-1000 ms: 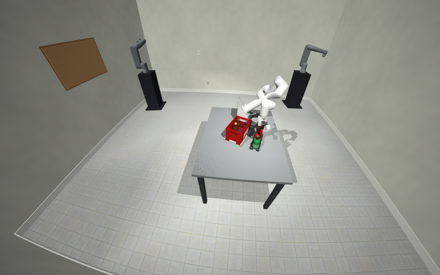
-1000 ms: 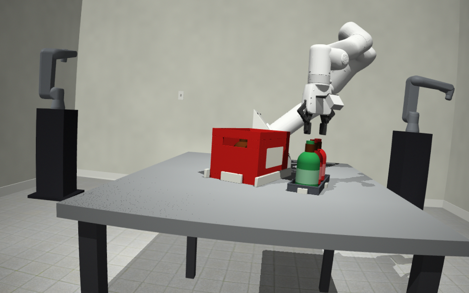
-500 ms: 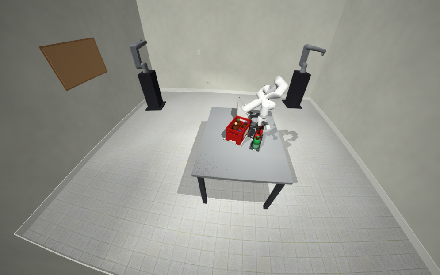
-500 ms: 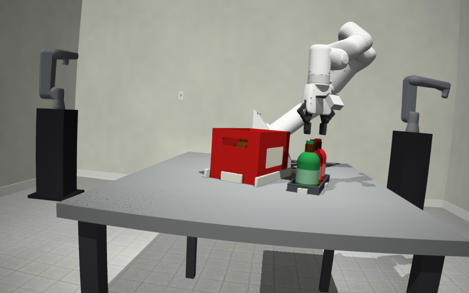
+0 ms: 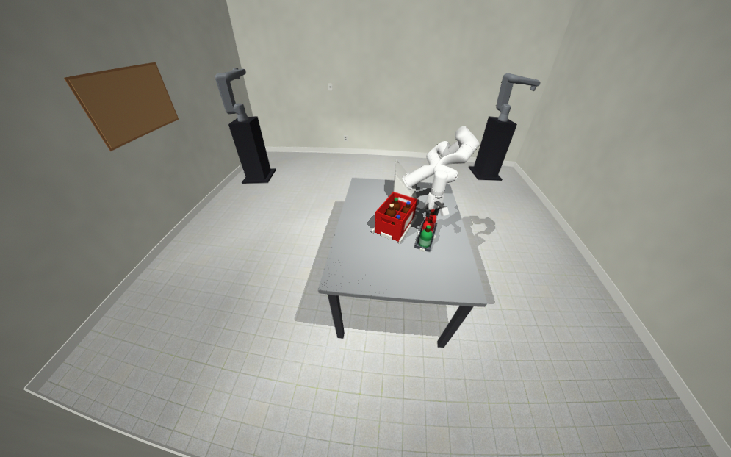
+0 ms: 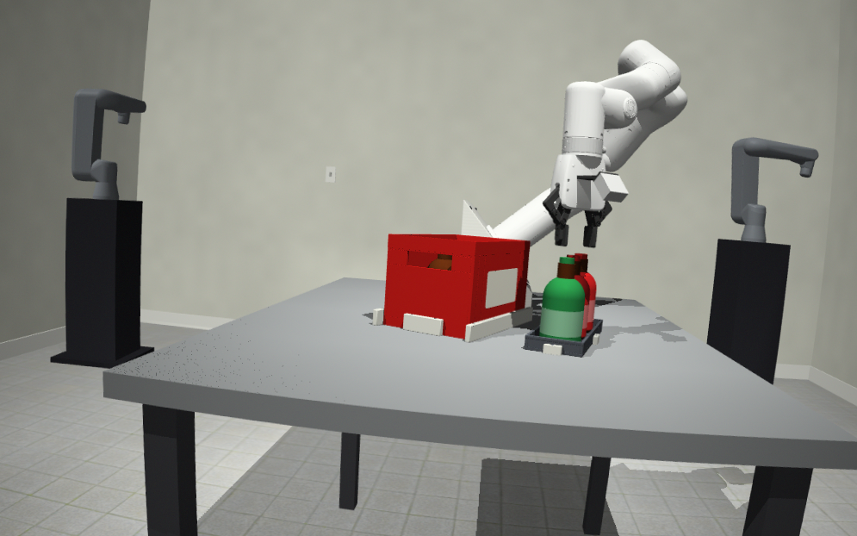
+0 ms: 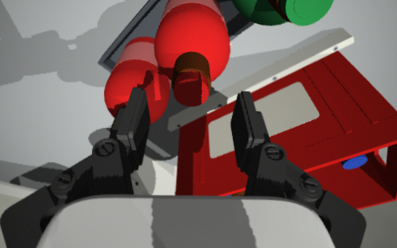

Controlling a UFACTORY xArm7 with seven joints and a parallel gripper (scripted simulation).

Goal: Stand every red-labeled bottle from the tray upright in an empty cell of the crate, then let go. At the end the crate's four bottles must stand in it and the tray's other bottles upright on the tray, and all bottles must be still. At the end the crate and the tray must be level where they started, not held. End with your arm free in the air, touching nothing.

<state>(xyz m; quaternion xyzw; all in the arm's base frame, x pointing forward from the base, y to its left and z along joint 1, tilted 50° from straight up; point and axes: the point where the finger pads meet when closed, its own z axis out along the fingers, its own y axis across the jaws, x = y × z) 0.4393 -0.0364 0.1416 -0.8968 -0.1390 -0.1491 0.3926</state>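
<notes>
My hand is 80 mm short of the green bottle, 30 mm to the left of it and 110 mm above it. The rest, counted from my hand: dark tray (180 mm below); then red-labeled bottle (80 mm behind, 30 mm to the left, 110 mm below); then red crate (110 mm behind, 200 mm to the right, 110 mm below).
</notes>
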